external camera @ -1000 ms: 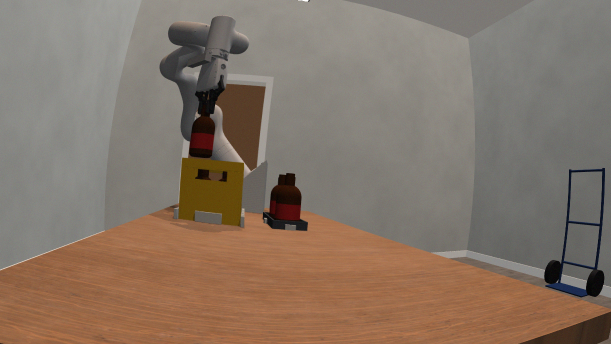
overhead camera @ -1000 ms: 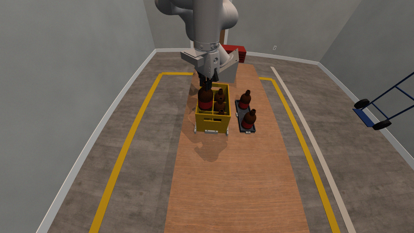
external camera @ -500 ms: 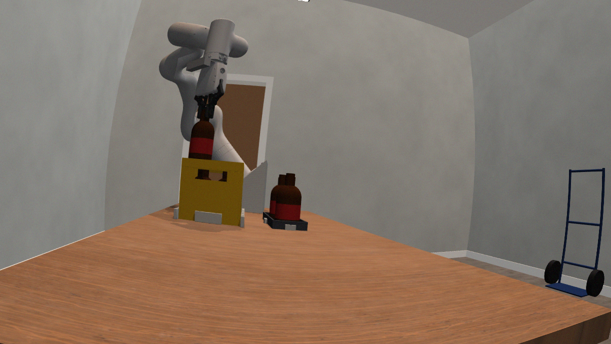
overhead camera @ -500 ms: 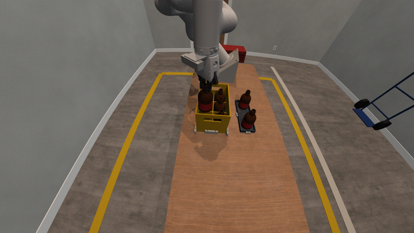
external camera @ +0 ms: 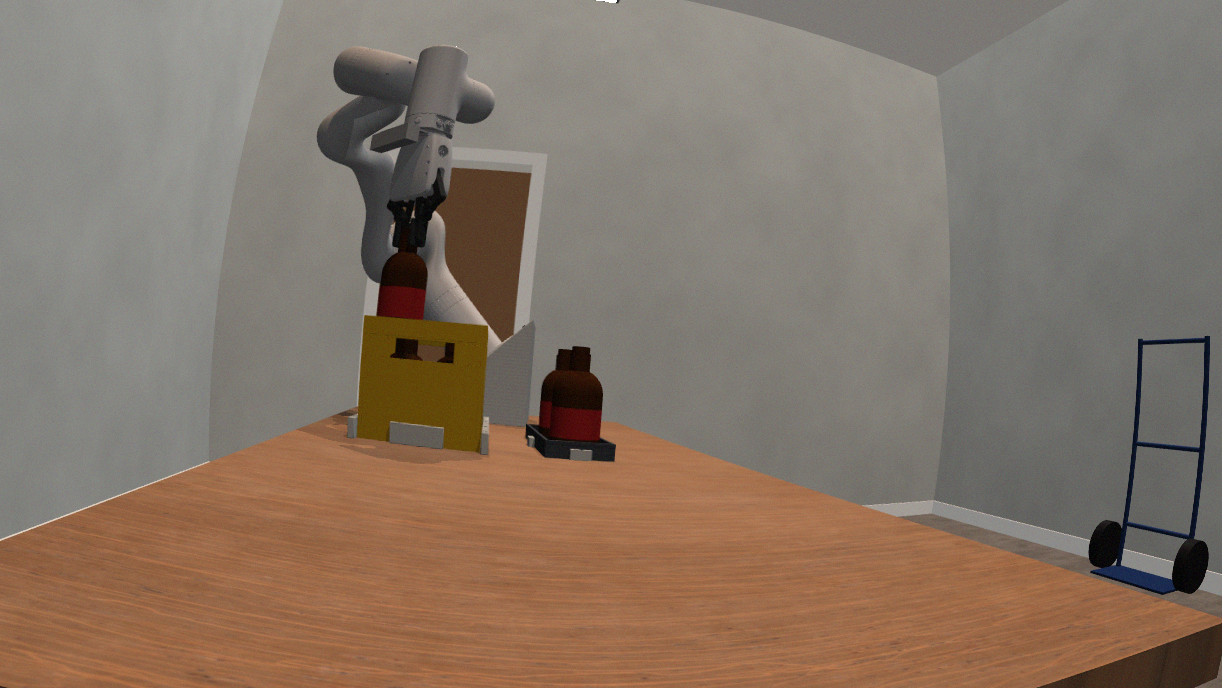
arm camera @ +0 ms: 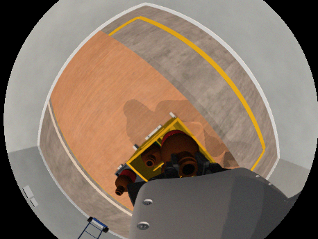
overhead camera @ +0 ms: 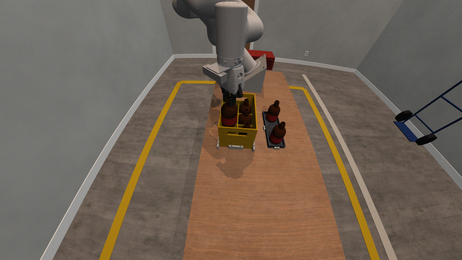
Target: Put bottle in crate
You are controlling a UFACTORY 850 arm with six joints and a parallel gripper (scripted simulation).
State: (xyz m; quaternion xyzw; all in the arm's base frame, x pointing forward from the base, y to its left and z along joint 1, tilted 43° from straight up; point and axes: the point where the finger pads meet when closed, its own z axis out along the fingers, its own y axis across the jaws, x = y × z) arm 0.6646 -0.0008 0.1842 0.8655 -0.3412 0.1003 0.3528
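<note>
My hand is 22 cm above the yellow crate, 9 cm past it and 4 cm to the right of it.
</note>
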